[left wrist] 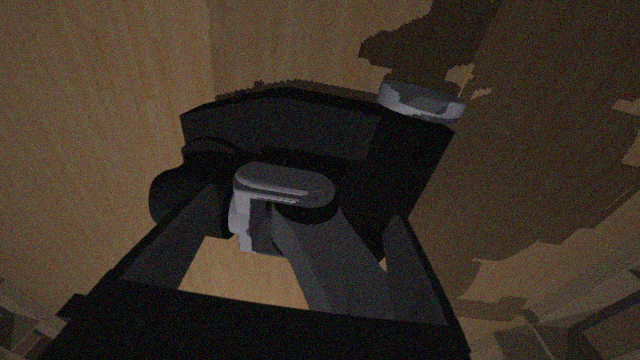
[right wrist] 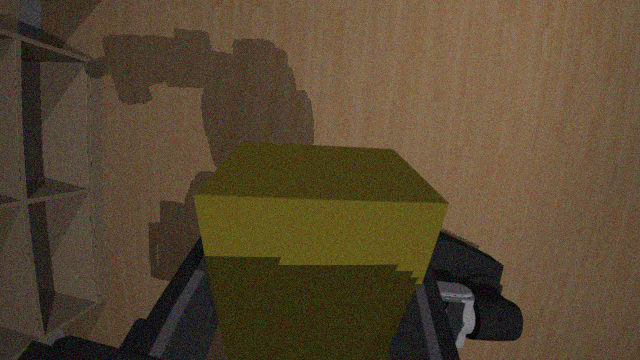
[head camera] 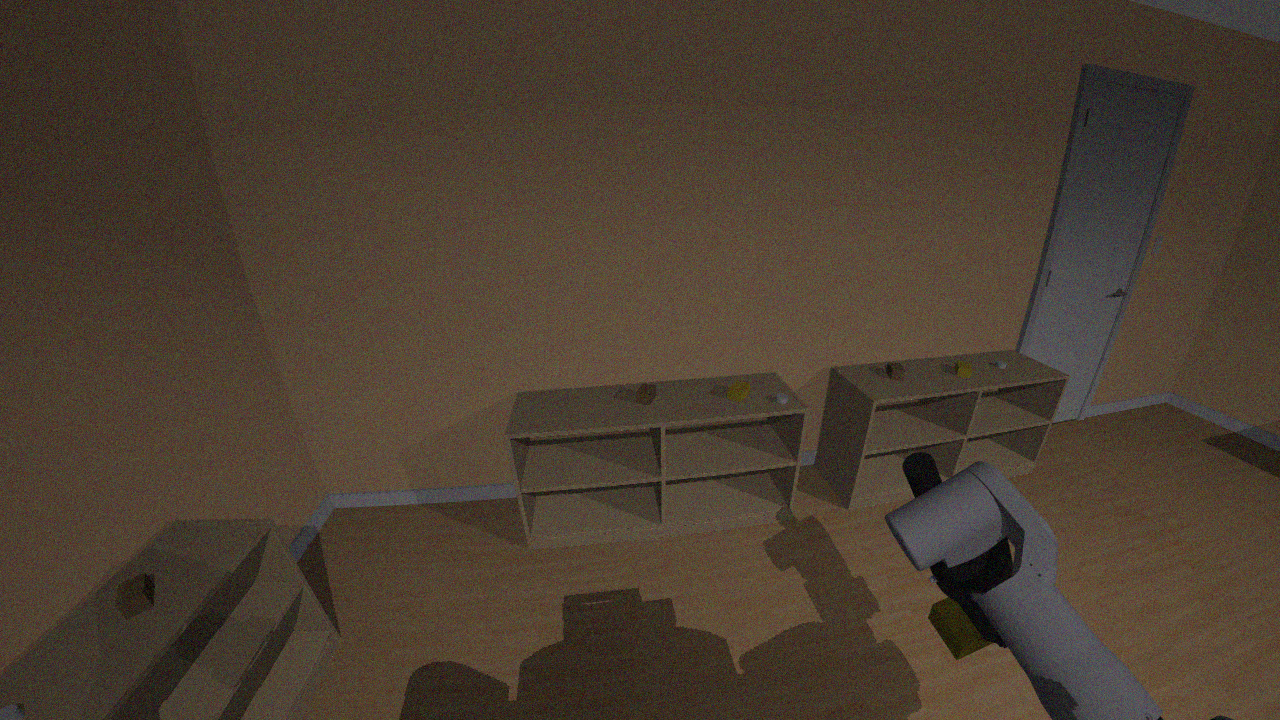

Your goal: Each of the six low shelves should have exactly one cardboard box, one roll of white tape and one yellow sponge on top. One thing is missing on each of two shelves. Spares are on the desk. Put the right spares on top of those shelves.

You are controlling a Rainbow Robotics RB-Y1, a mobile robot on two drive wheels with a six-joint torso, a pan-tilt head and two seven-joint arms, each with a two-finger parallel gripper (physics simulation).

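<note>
My right gripper (head camera: 975, 601) (right wrist: 321, 221) is shut on a yellow sponge (head camera: 957, 629) (right wrist: 320, 232), held above the floor. My left gripper (left wrist: 304, 211) is open and empty. In the head view, the middle low shelf (head camera: 572, 411) bears a cardboard box (head camera: 646, 394), a yellow sponge (head camera: 738, 390) and a white tape roll (head camera: 781, 399). The right low shelf (head camera: 854, 379) bears a box (head camera: 895, 371), a sponge (head camera: 963, 368) and tape (head camera: 1000, 365). A box (head camera: 136, 595) sits on the left low shelf (head camera: 201, 550), whose near part is cut off.
A wall (head camera: 537, 223) stands behind the shelves, and a door (head camera: 1109, 197) at the right. A shelf side (right wrist: 11, 125) shows at the left of the right wrist view. The robot's shadow falls on the floor (head camera: 501, 582). A small pale thing (head camera: 10, 712) at the bottom left corner is unclear.
</note>
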